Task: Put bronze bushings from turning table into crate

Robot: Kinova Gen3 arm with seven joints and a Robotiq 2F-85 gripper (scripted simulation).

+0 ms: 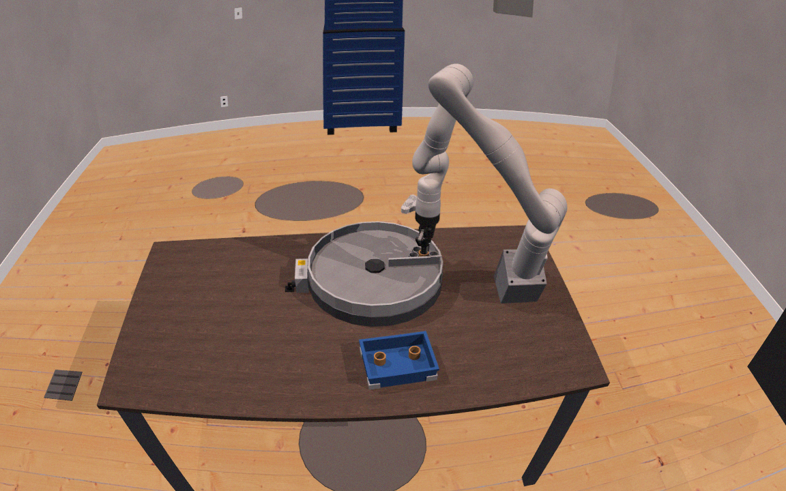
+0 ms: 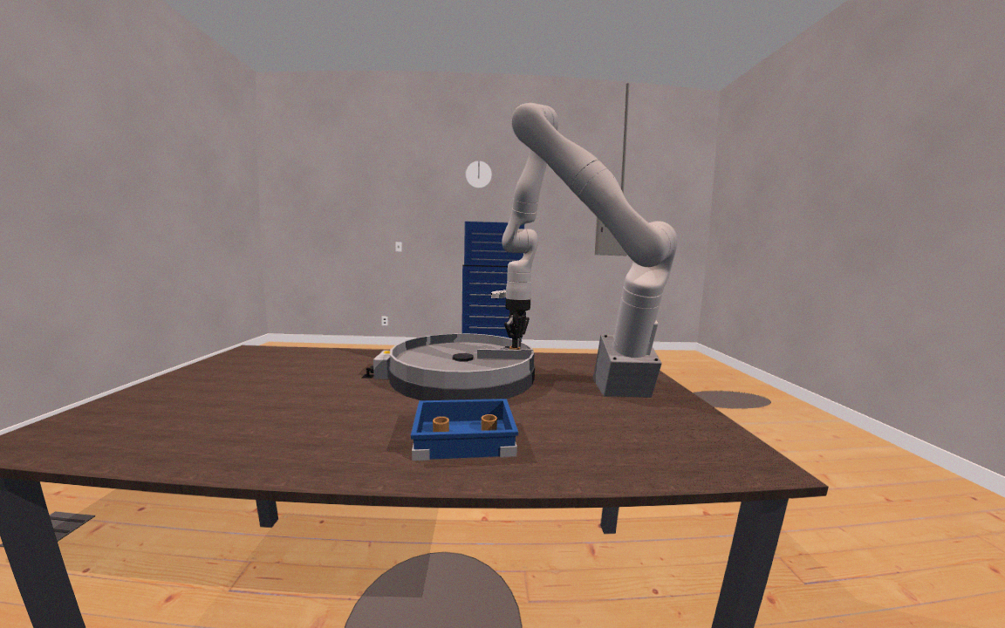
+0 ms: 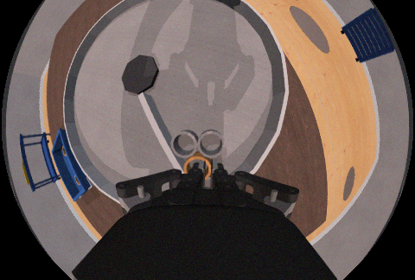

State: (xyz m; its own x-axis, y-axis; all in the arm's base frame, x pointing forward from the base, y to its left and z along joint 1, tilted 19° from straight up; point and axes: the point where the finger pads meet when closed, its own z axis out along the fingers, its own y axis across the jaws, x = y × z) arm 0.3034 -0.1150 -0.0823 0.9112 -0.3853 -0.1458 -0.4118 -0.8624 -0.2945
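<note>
Now: the blue crate 9 cm ahead of my hand, 42 cm to the left of it and 7 cm below it. The rest, counted from my hand: round grey turning table 16 cm ahead, 5 cm to the left, 4 cm below.
</note>
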